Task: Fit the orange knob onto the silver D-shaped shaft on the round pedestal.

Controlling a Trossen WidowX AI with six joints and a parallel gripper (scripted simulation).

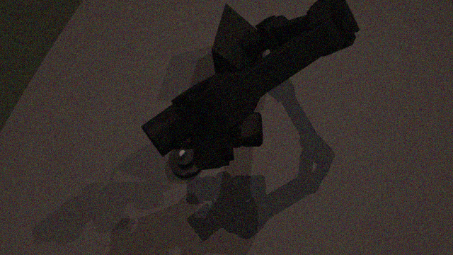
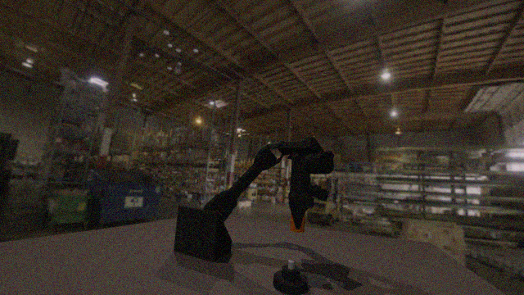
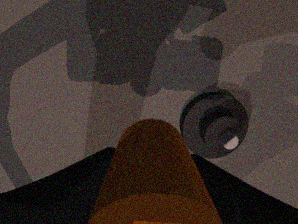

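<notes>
Right now my gripper tip is 90 mm above the round dark pedestal, 80 mm to the left of it and 20 mm short of it. The rest, counted from my gripper tip: orange knob 30 mm above.
</notes>
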